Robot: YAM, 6 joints.
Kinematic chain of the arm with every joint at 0, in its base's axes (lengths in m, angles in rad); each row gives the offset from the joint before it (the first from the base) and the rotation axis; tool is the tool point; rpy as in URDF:
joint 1: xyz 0 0 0.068 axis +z
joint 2: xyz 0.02 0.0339 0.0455 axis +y
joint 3: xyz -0.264 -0.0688 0 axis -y
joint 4: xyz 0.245 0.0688 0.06 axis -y
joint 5: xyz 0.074 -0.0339 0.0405 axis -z
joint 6: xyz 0.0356 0 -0.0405 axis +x
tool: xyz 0 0 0 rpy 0 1.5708 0
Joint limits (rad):
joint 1: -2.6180..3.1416
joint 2: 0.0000..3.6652
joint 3: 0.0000..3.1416
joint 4: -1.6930..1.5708
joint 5: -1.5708..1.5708
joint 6: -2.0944..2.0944
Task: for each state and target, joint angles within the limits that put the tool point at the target. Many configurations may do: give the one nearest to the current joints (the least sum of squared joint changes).
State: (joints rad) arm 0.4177 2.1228 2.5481 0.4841 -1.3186 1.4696
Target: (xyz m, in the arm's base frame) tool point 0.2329 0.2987 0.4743
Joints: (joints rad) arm 0.8145 1.7464 1.7945 0.3505 -1.5416 1.4696
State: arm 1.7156 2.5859 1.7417 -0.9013 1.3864 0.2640
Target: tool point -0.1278 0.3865 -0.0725
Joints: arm 1.9758 2.8302 1.7295 -0.8497 1.3604 0.2640
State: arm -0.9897 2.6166 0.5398 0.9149 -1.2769 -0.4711
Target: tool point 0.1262 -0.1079 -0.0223
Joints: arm -0.9183 2.3947 0.2579 0.9340 -1.3540 -0.4711
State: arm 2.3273 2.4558 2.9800 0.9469 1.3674 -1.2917
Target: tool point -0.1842 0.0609 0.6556
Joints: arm 3.0014 2.1061 3.1416 1.0019 1.3295 -1.2917
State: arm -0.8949 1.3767 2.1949 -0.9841 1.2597 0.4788
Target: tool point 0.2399 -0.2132 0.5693
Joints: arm -0.6252 1.7769 2.4376 -0.6643 1.1474 0.4788
